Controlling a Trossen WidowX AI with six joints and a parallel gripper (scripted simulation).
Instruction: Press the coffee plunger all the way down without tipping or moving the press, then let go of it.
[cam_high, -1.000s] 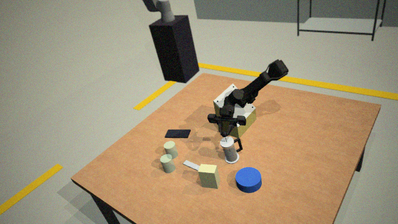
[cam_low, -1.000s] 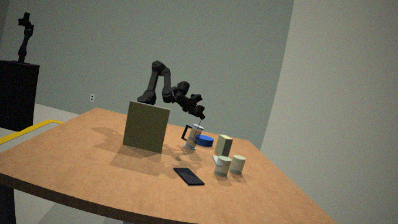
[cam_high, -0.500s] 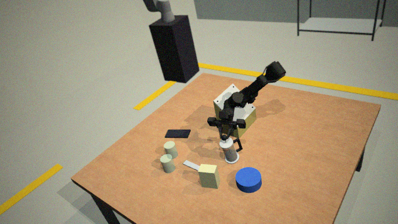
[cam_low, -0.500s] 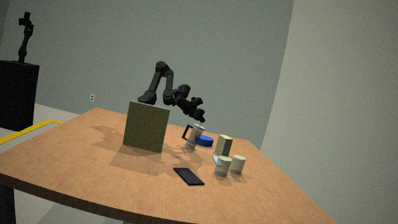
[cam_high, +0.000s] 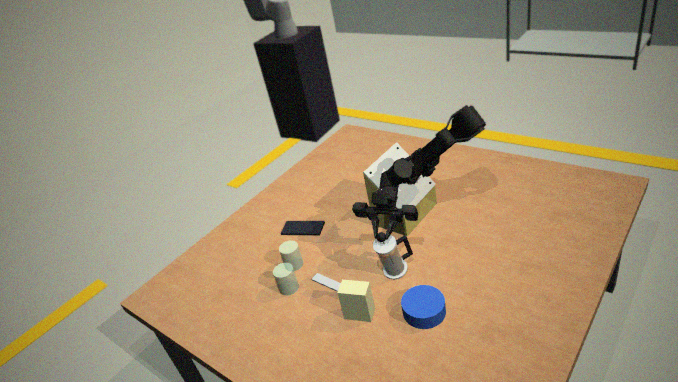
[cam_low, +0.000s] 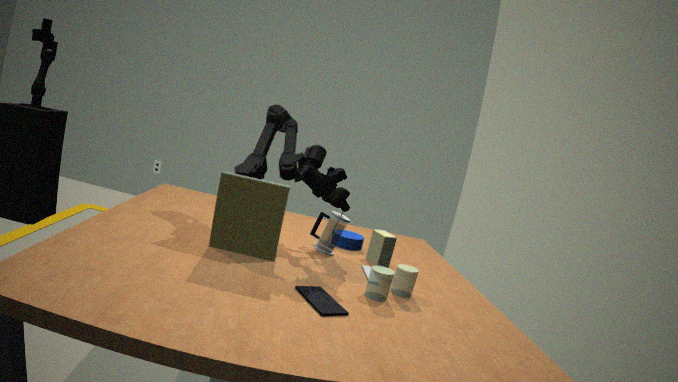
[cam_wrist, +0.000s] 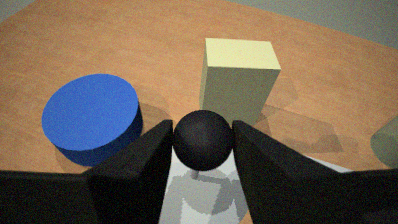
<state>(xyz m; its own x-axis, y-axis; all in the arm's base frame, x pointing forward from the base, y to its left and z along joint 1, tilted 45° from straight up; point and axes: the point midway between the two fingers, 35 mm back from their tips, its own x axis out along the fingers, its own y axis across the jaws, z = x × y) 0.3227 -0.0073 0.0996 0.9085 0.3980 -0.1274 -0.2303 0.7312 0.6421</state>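
The glass coffee press lies 8 cm below my gripper tip, 4 cm behind it and 1 cm to the left of it. The rest, counted from my gripper tip: blue disc: 15 cm to the left, 15 cm below, 7 cm ahead.
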